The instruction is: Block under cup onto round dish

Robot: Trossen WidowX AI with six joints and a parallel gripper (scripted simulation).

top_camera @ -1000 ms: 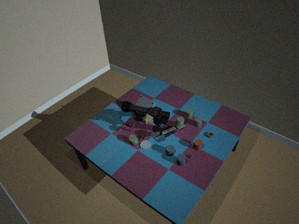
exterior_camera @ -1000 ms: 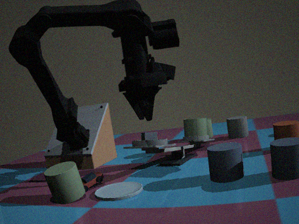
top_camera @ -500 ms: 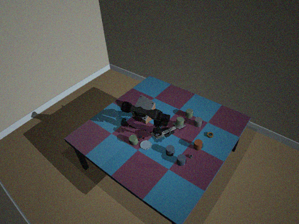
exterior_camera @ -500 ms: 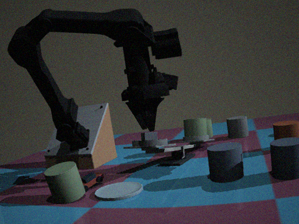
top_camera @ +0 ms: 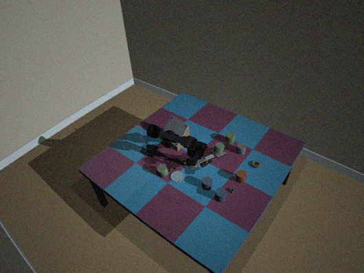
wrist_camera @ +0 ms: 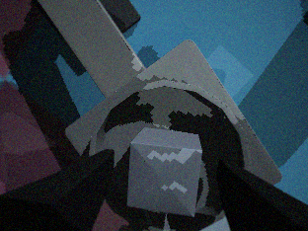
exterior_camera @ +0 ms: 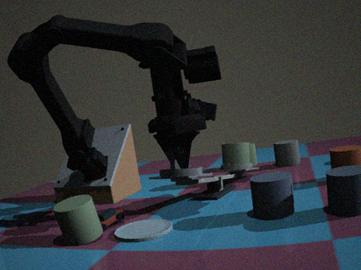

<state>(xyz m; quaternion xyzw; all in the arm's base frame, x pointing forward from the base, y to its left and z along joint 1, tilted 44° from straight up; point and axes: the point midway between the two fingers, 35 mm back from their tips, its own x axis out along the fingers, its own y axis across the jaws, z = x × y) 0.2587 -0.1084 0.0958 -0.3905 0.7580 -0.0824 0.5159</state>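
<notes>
Right now the round dish is 5 cm behind my gripper tip, 11 cm to the right of it and 8 cm below it. The rest, counted from my gripper tip: small balance 4 cm ahead, 12 cm to the left, 6 cm below; then red toy car 14 cm behind, 8 cm to the right, 7 cm below; then grey block right at my gripper tip.
</notes>
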